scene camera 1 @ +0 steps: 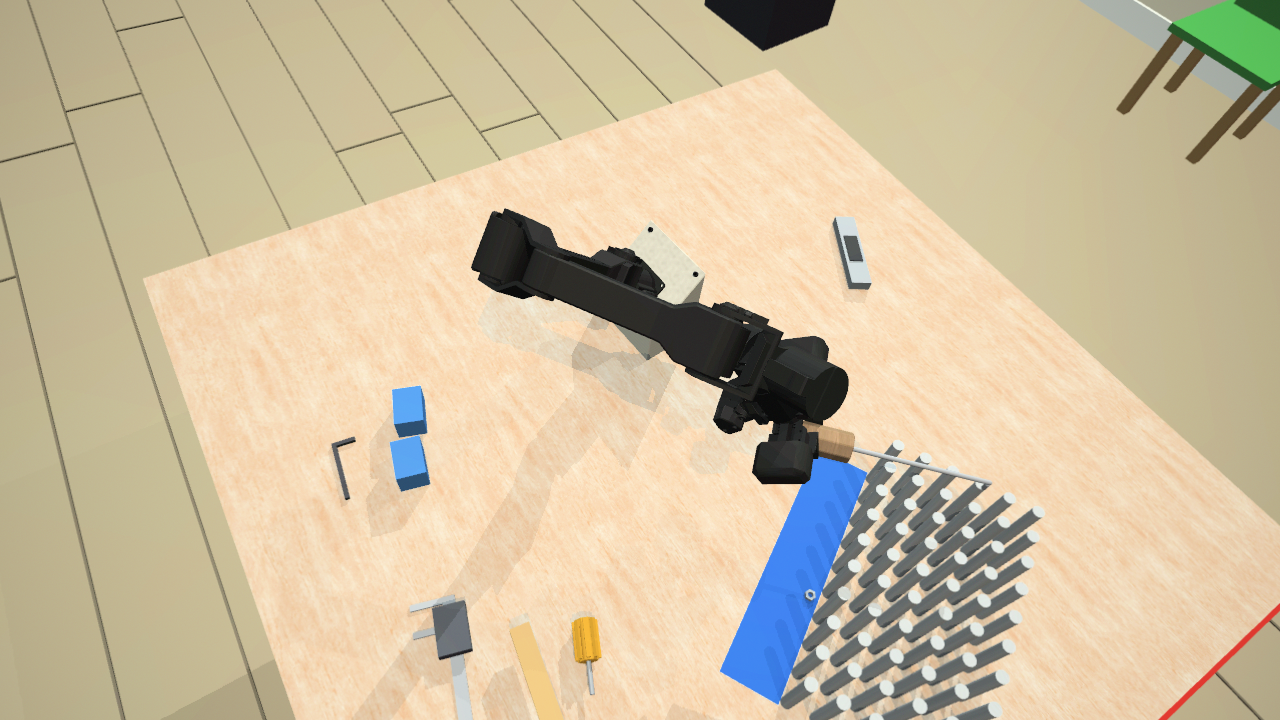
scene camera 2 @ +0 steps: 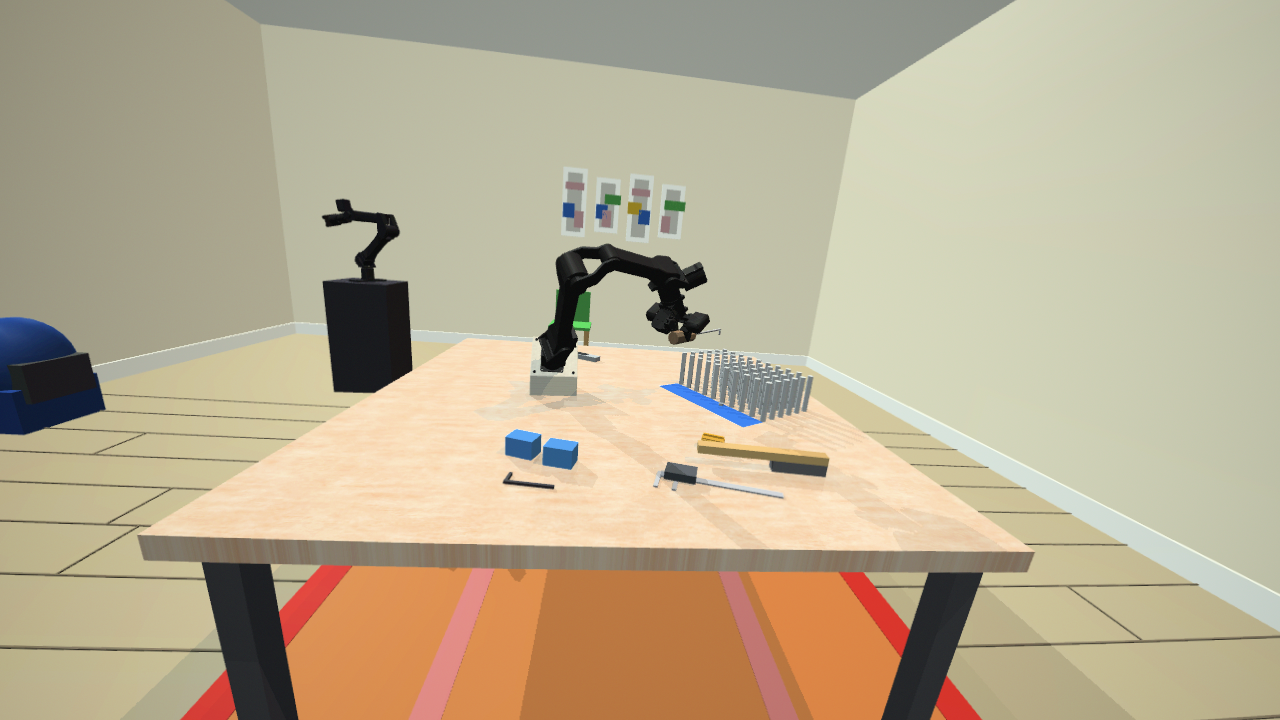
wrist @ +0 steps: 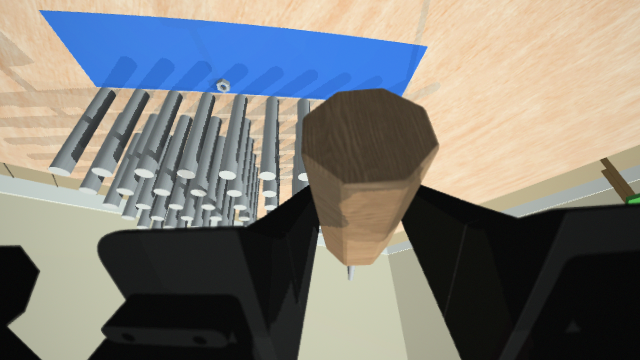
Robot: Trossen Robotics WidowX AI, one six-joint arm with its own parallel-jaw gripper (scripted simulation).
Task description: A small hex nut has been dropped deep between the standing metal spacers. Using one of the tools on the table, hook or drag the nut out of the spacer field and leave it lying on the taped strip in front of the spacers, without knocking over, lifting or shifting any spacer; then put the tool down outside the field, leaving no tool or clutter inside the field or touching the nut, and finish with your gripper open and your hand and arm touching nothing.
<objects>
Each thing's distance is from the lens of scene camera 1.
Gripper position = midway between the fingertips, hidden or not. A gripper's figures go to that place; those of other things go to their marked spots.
my gripper (scene camera 1: 816, 443): 94 cm
grey bar (scene camera 1: 853, 259): 138 cm
yellow-handled screwdriver (scene camera 1: 586, 640): 97 cm
The marked spots on the grey bar and the yellow-handled screwdriver are 80 cm apart.
</objects>
